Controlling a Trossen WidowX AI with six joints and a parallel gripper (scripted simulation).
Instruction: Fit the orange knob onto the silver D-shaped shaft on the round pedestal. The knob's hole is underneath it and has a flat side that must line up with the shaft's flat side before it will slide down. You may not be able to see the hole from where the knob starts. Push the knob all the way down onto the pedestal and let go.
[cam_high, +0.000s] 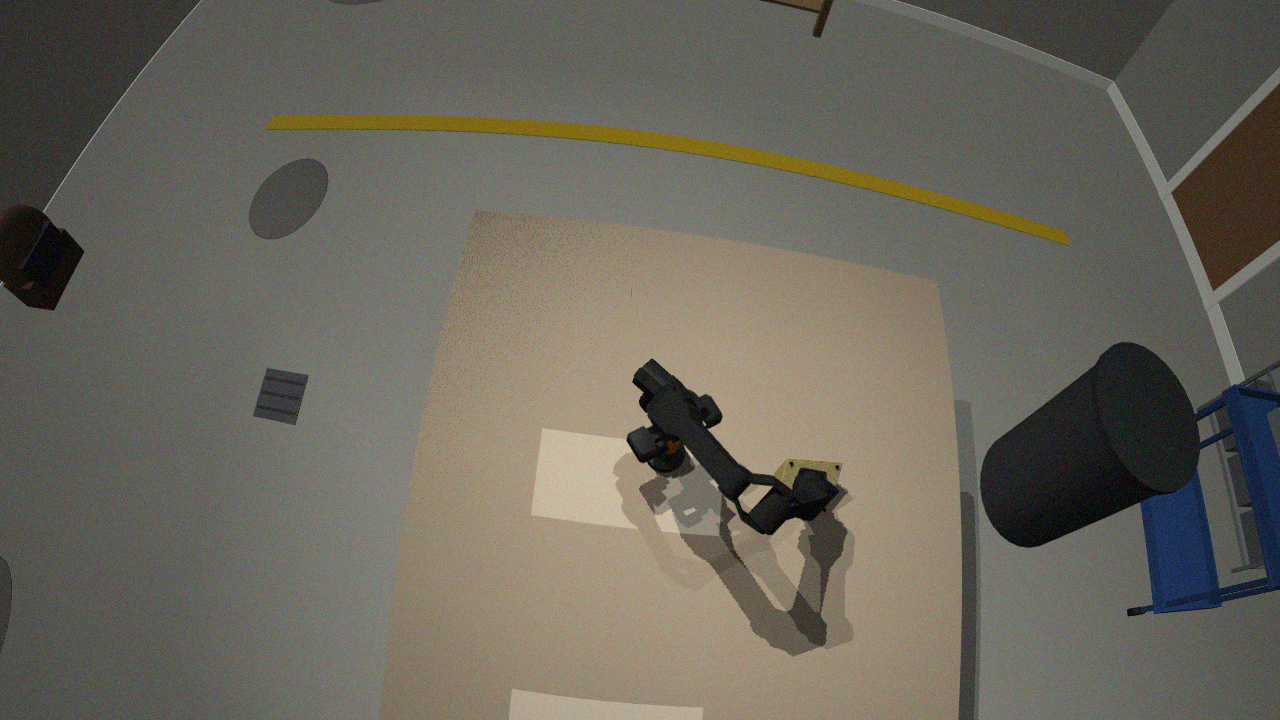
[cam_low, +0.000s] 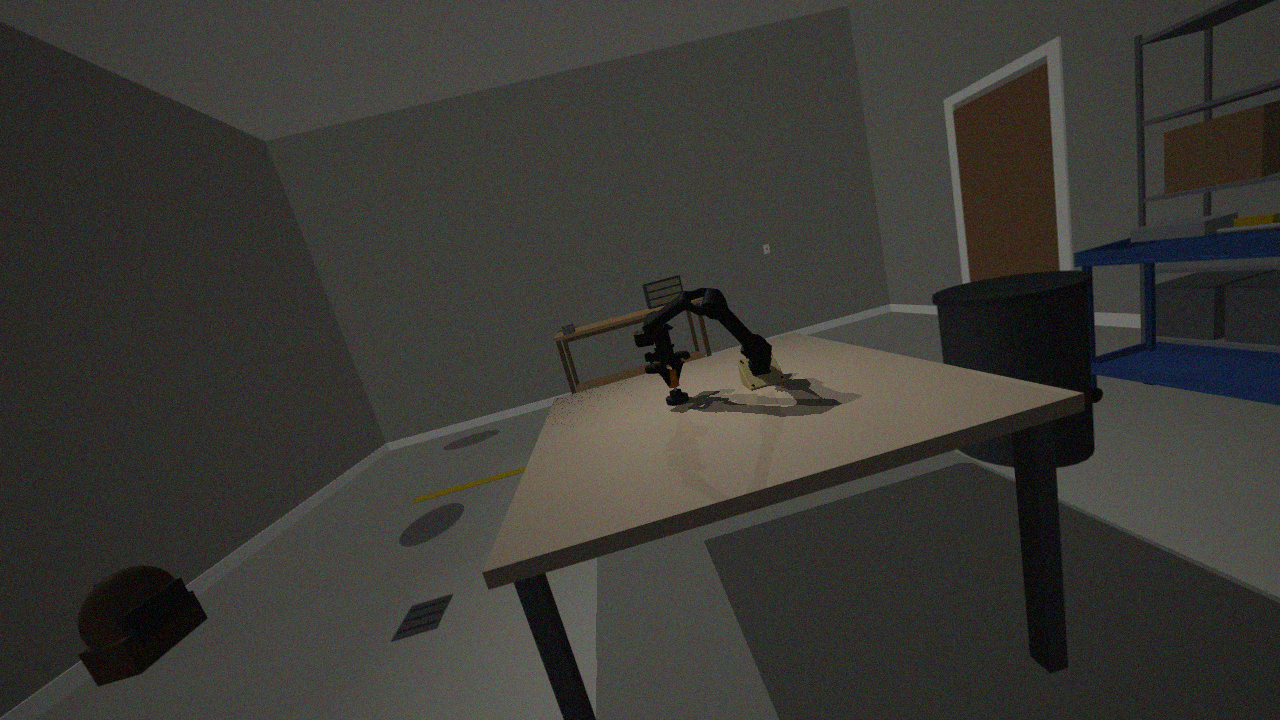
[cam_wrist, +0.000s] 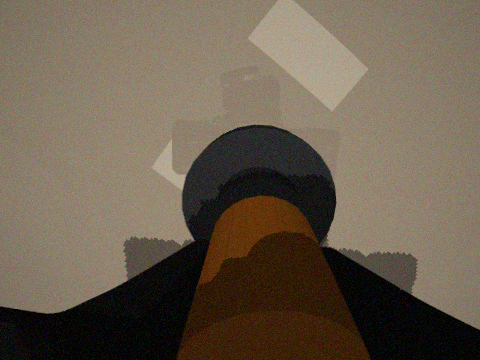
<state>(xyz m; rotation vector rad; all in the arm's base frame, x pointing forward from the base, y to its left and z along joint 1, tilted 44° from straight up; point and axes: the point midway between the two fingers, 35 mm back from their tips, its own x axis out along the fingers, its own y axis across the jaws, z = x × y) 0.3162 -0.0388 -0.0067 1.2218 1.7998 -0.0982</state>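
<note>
The orange knob is 30 mm above my gripper tip. The rest, counted from my gripper tip: round pedestal: 40 mm below.
</note>
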